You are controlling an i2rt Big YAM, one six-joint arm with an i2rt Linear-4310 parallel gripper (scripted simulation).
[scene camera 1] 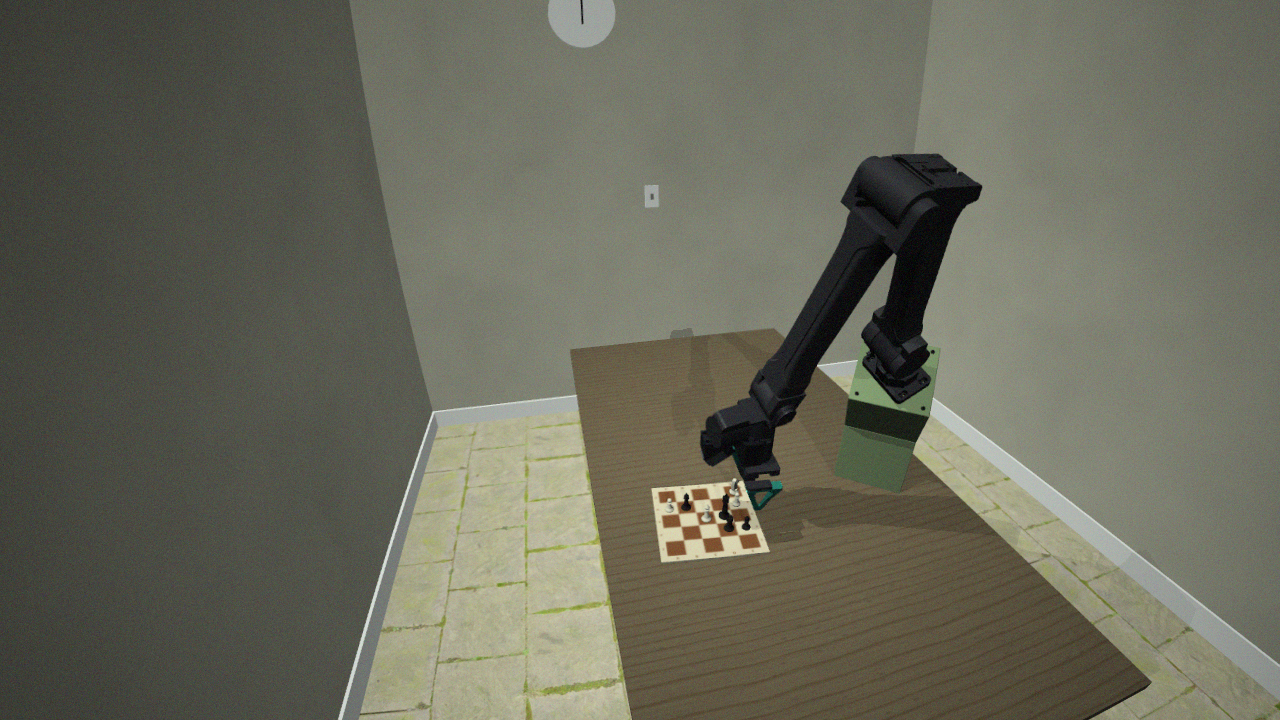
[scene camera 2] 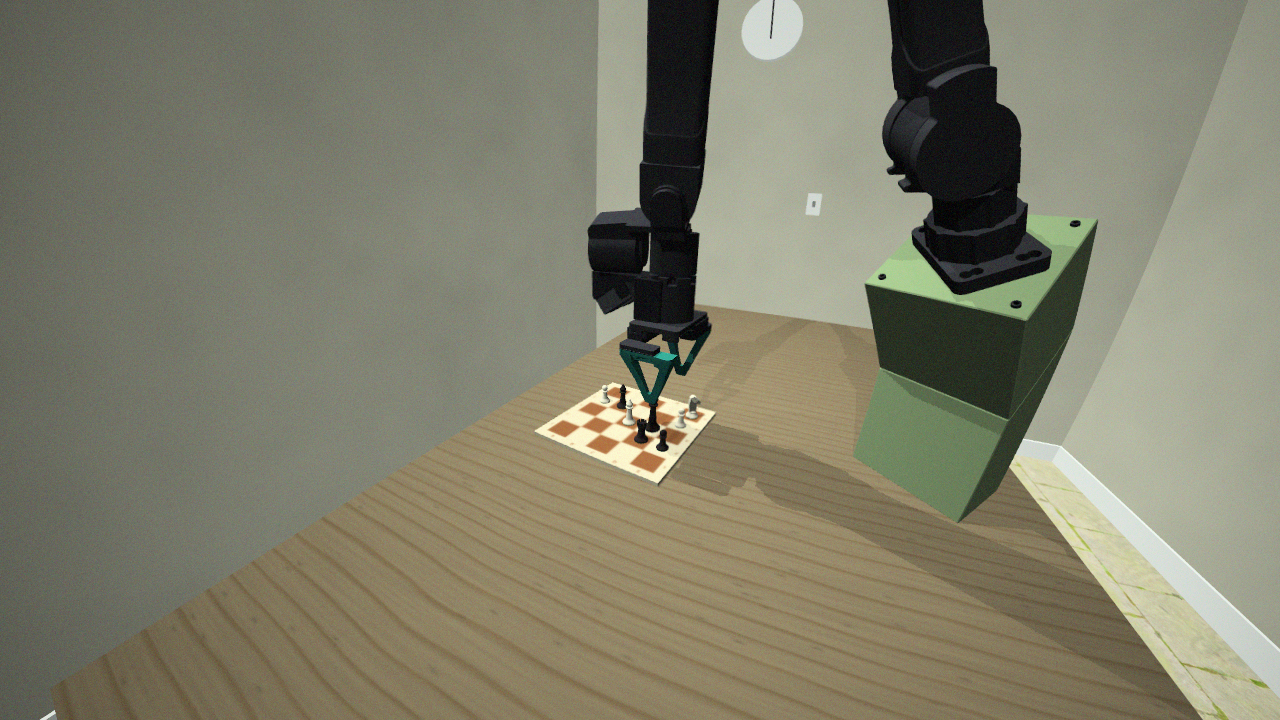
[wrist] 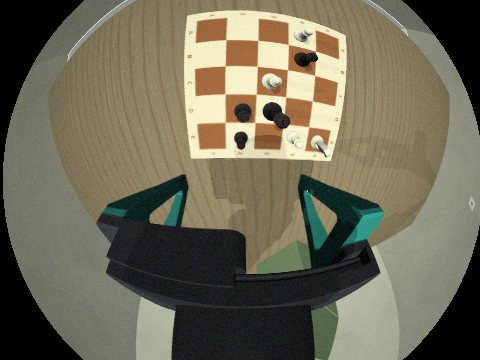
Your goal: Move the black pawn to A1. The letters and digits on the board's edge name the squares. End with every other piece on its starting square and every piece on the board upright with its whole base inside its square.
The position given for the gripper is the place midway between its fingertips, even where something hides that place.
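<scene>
Scene camera 2 shows a chessboard [scene camera 2: 595, 430] together with the gripper [scene camera 2: 666, 387]. In scene camera 1 there are the gripper [scene camera 1: 750, 492] and the chessboard [scene camera 1: 683, 537], and the wrist view likewise takes in the chessboard [wrist: 226, 56] and the gripper [wrist: 243, 180].
</scene>
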